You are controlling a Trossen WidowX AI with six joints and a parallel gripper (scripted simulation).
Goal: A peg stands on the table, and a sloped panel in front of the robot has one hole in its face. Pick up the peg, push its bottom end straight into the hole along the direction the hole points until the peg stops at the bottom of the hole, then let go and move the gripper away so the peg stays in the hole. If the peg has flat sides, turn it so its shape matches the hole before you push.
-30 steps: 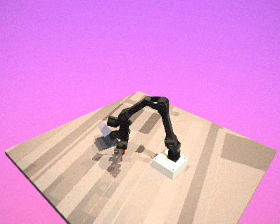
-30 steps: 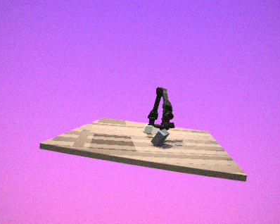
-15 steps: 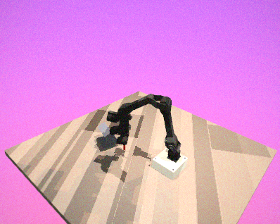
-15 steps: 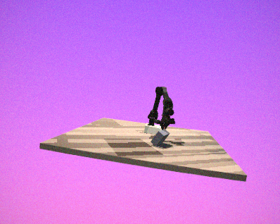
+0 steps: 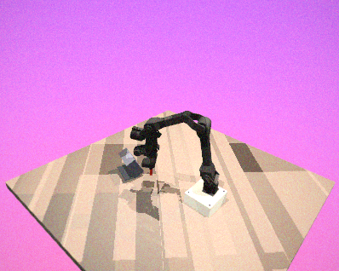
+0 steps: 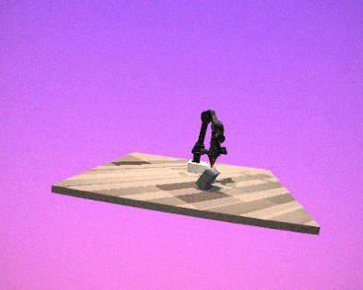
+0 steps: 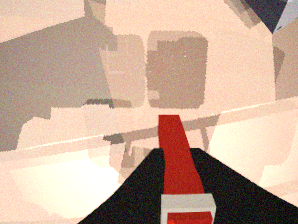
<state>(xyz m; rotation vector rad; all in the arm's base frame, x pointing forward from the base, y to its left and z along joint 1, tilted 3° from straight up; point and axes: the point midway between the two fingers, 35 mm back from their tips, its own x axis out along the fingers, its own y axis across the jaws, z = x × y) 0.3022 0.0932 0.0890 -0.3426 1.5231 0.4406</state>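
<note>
Right now the grey sloped panel is 160 mm ahead of my gripper tip, 50 mm below it and 30 mm to the right of it. Round my gripper tip: red square peg (20 mm above).
</note>
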